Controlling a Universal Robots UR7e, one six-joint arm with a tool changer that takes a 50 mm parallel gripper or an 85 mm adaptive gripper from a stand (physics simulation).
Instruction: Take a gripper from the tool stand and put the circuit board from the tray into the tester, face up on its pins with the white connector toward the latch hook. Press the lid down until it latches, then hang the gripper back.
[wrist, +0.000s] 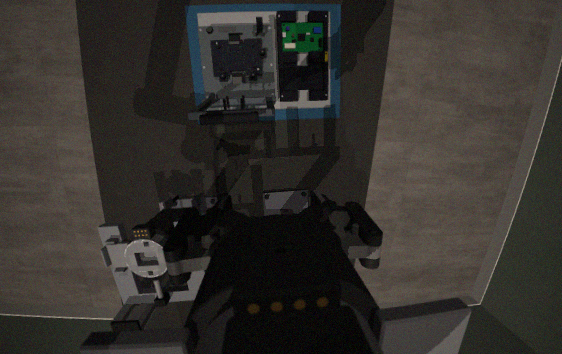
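Frame: origin at the arm's base, x ahead, y left, z up, level; metres.
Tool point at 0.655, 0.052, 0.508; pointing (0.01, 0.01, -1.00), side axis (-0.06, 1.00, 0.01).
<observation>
Offsets run from my tool point to a thing's top centre, as dx, dy, dz. "*": to the spot under its first point.
The green circuit board @[-0.306, +0.096, -0.555] (303, 37) lies in the upper part of the black tray @[* -0.205, +0.069, -0.565] (291, 77), with its white connector @[-0.281, +0.061, -0.555] (289, 45) at its lower left. The tester @[* -0.178, -0.137, -0.523] (210, 82) stands left of the tray, with a dark pin bed @[* -0.237, -0.069, -0.514] (237, 56) and a small black upright piece @[* -0.293, -0.017, -0.479] (259, 25) near its far edge. Its lid @[-0.087, -0.061, -0.307] (230, 116) stands open at the near side. My gripper (271, 199), the adaptive one, is mounted and open, its dark fingers wide apart. It is on the near side of the tester and tray, with no object visible between its fingertips.
A blue-edged base (336, 95) lies under the tester and tray. The tool stand (120, 272) is at the lower left, with a round metal coupling ring @[* +0.102, -0.195, -0.223] (128, 257) beside it. A pale plate @[* +0.151, +0.047, -0.571] (280, 200) shows beyond the fingers. Dark shadows cover the middle.
</observation>
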